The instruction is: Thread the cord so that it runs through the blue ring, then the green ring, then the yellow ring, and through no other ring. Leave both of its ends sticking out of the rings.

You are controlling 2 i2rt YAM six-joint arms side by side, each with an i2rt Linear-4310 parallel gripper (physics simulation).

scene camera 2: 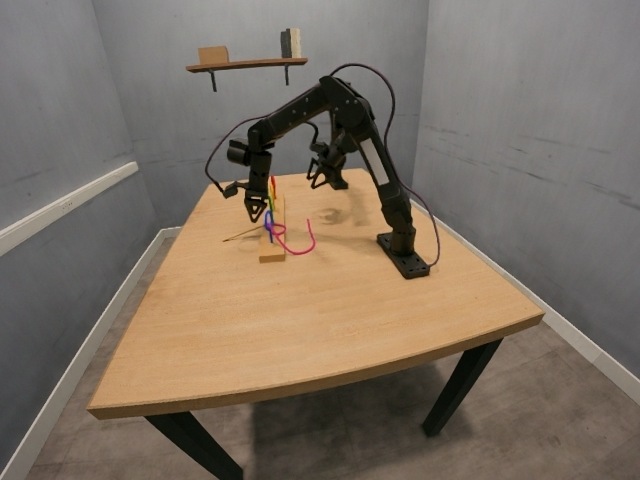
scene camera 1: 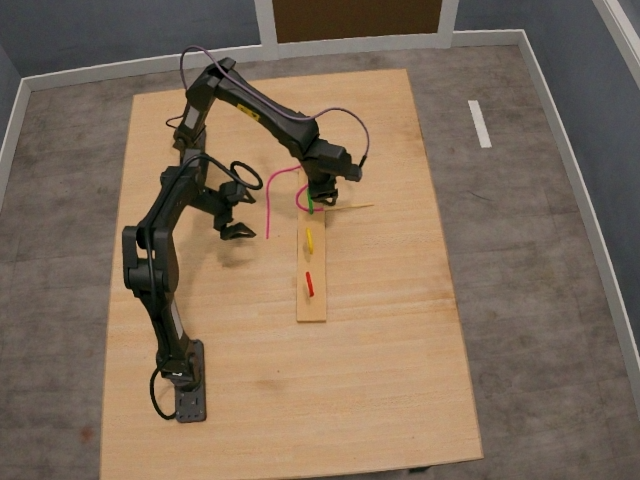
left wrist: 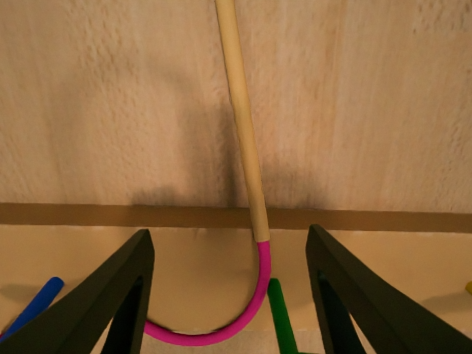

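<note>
The pink cord (scene camera 1: pixel 267 211) (scene camera 2: pixel 314 242) (left wrist: pixel 200 340) has a stiff tan end (scene camera 1: pixel 351 207) (scene camera 2: pixel 240 236) (left wrist: pixel 245 125) that points beyond the board. The cord appears to pass through the blue ring (scene camera 2: pixel 267 214) (left wrist: pixel 40 302), then loops beside the green ring (scene camera 1: pixel 309 200) (left wrist: pixel 282 315); whether it runs through green is unclear. The yellow ring (scene camera 1: pixel 309 240) and red ring (scene camera 1: pixel 309 284) stand apart from the cord. My left gripper (scene camera 1: pixel 330 200) (scene camera 2: pixel 254 219) (left wrist: pixel 230 238) is partly open above the cord near green. My right gripper (scene camera 1: pixel 254 215) (scene camera 2: pixel 311 182) is wide open and empty, left of the rings in scene camera 1.
The rings stand in a row on a wooden board (scene camera 1: pixel 311 311) (scene camera 2: pixel 271 257) (left wrist: pixel 200 265) on the table (scene camera 1: pixel 361 387) (scene camera 2: pixel 310 320). The cord's pink tail lies left of the board in scene camera 1. The left arm reaches over the blue ring's end of the board.
</note>
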